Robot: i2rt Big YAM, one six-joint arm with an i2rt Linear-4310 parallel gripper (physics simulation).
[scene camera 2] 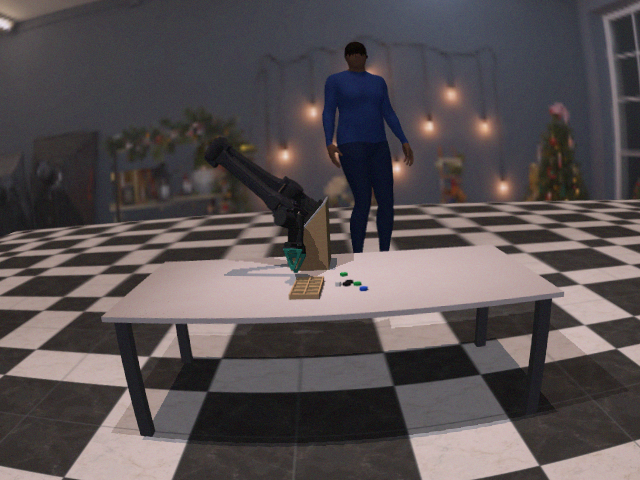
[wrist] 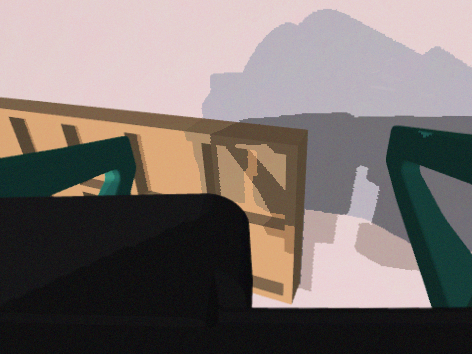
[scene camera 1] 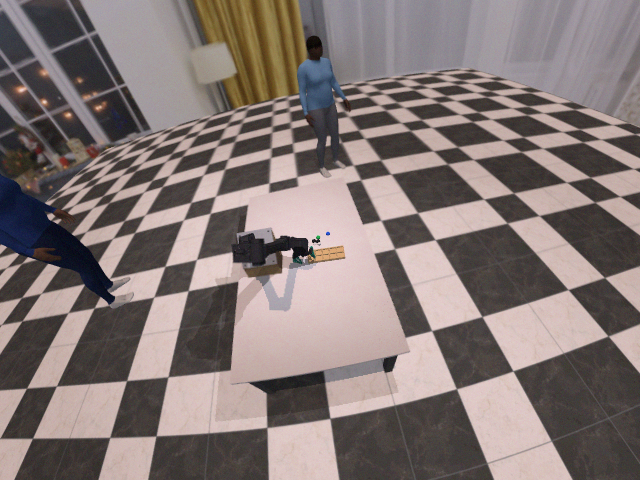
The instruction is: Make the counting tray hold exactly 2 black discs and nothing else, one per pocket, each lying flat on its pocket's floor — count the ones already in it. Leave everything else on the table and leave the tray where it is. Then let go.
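Note:
The wooden counting tray (scene camera 1: 330, 259) (scene camera 2: 305, 297) (wrist: 301, 200) lies on the table. Its pockets that show in the wrist view hold no disc; part of it is hidden behind the gripper body. My gripper (scene camera 1: 305, 257) (scene camera 2: 295, 271) (wrist: 256, 147) is open and empty, low over the tray's end nearest the robot base. The two black discs (scene camera 1: 315, 241) (scene camera 2: 348, 282) lie close together on the table beside the tray, too small to tell if they touch. No disc shows in the wrist view.
Near the black discs lie a green disc (scene camera 1: 317, 237) (scene camera 2: 357, 283), another green disc (scene camera 2: 343, 274), a blue disc (scene camera 1: 327, 233) (scene camera 2: 363, 288) and a pale object (scene camera 2: 338, 283). The arm's base block (scene camera 1: 263, 270) (scene camera 2: 317, 248) stands behind the gripper.

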